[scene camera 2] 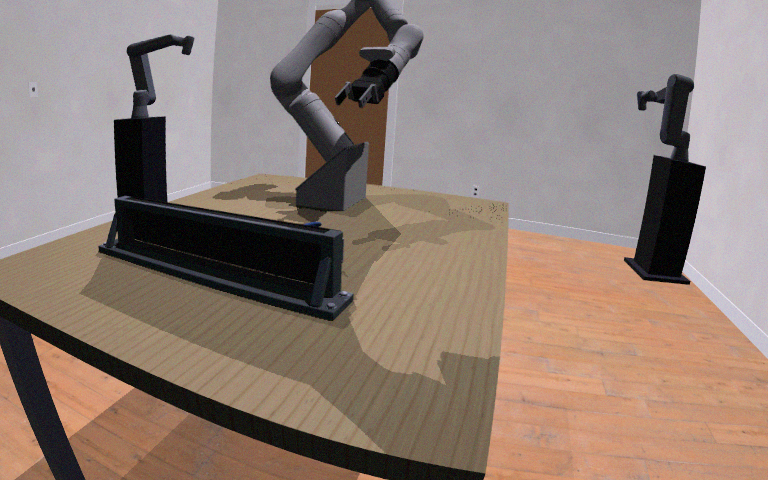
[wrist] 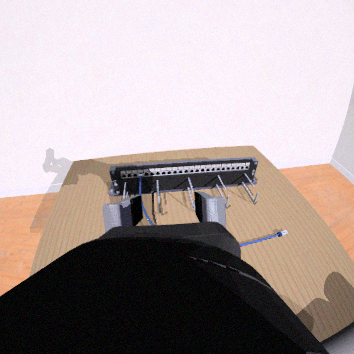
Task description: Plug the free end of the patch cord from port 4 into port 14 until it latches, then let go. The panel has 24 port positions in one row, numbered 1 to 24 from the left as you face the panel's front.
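Pixels of known places: gripper, between the fingertips: [scene camera 2: 348,102] [wrist: 167,204]; arm's base, origin of its link: [scene camera 2: 342,156].
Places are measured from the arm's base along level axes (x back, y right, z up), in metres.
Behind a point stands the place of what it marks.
The patch panel [scene camera 2: 226,215] {x -0.576, y 0.045, z -0.028 m} [wrist: 172,182] {x -0.565, y 0.036, z -0.088 m} stands on the table; scene camera 2 shows its back, the wrist view its front with the row of ports. The blue patch cord [wrist: 141,192] runs from a port near the row's left end, passes behind the gripper and comes out at the right. Its free end, a clear plug [wrist: 283,233] {x -0.282, y 0.284, z -0.121 m}, lies on the table right of the gripper in the wrist view. A short blue piece of cord [scene camera 2: 312,224] {x -0.499, y -0.078, z -0.052 m} shows past the panel's top edge. My gripper [scene camera 2: 350,103] {x -0.238, y -0.065, z 0.151 m} [wrist: 167,204] {x -0.238, y -0.065, z 0.151 m} is open and empty, high above the table, apart from cord and panel.
Several thin metal cable guides [wrist: 191,194] {x -0.517, y 0.081, z -0.109 m} stick out in front of the panel. The arm's base [scene camera 2: 333,183] {x -0.103, y -0.005, z -0.058 m} stands on the table [scene camera 2: 430,305] {x -0.589, y -0.285, z -0.127 m} [wrist: 265,280] {x -0.188, y 0.153, z -0.127 m} behind the panel in scene camera 2. Two other arms stand on black pedestals [scene camera 2: 668,220] [scene camera 2: 139,158] beyond the table.
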